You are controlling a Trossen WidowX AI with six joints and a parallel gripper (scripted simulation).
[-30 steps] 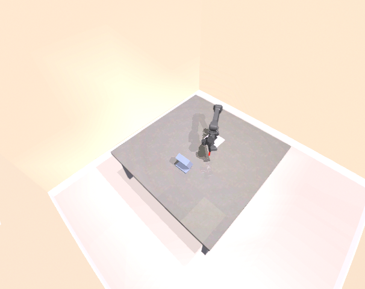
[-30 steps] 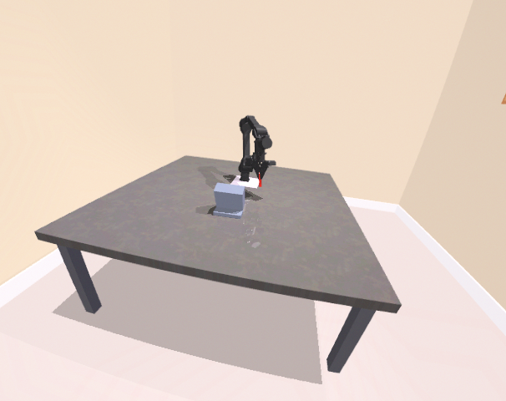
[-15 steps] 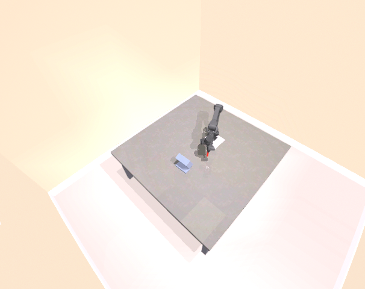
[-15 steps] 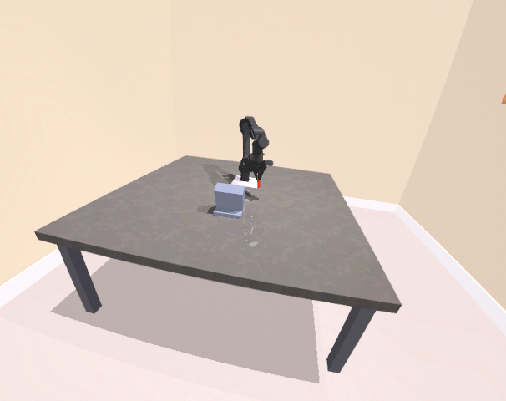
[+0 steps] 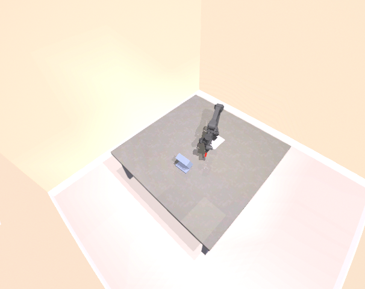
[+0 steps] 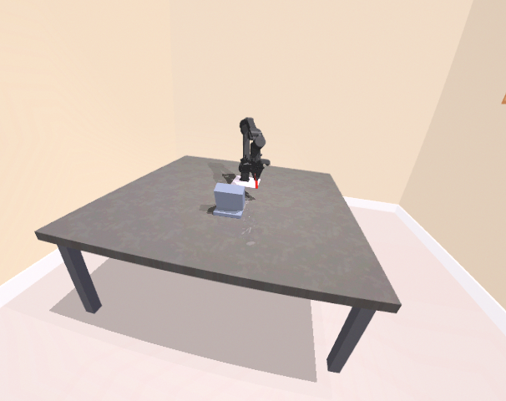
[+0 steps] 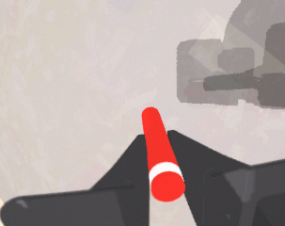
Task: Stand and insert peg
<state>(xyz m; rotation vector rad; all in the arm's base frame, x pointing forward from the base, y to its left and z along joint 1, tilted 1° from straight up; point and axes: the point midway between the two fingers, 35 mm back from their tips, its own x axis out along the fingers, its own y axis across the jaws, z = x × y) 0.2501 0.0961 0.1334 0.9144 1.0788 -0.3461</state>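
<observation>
Right now the sloped panel is 19 cm ahead of my gripper tip, 10 cm to the right of it and 3 cm below it. The rest, counted from my gripper tip: red peg (1 cm behind, 1 cm above).
</observation>
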